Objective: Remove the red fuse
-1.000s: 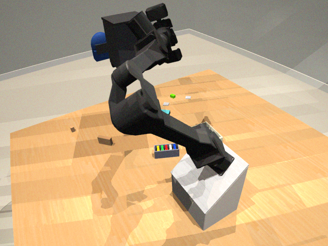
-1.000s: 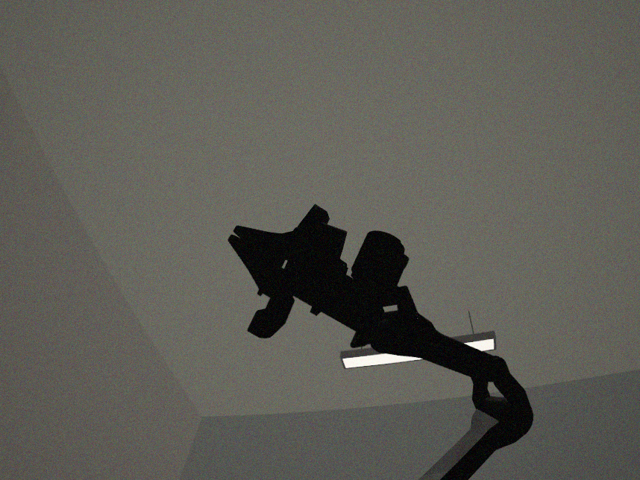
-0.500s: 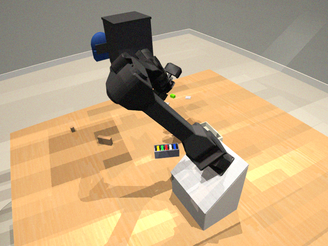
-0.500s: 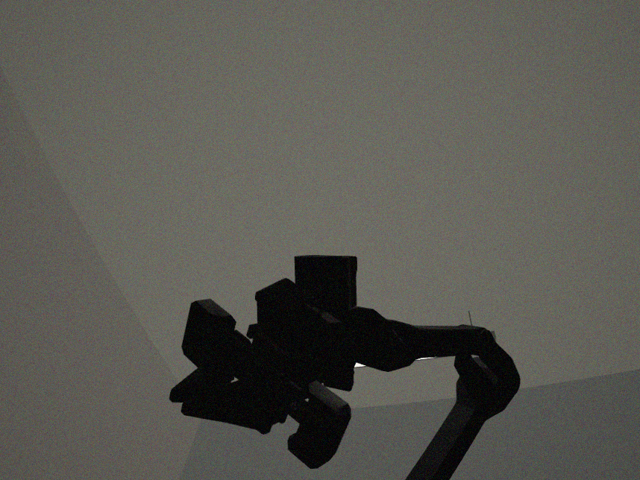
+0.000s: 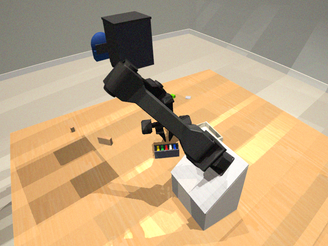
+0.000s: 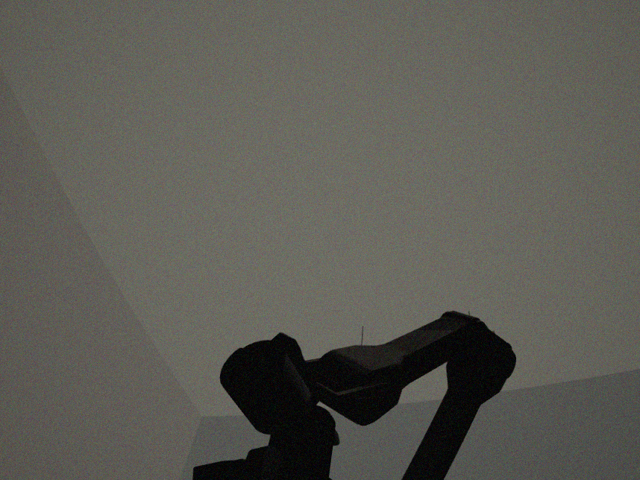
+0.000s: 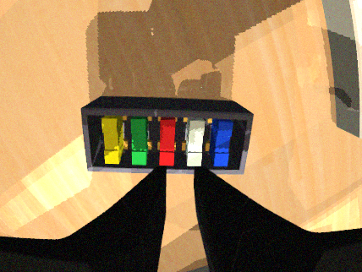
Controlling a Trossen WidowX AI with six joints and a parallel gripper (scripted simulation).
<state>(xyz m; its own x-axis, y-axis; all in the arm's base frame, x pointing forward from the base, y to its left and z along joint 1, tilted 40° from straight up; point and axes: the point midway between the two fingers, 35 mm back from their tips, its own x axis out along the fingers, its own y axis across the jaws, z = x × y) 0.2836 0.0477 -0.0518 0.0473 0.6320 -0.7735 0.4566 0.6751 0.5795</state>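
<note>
The red fuse is 50 mm below my gripper tip. Round my gripper tip: tray 10 mm behind, 190 mm to the right, 70 mm below.
</note>
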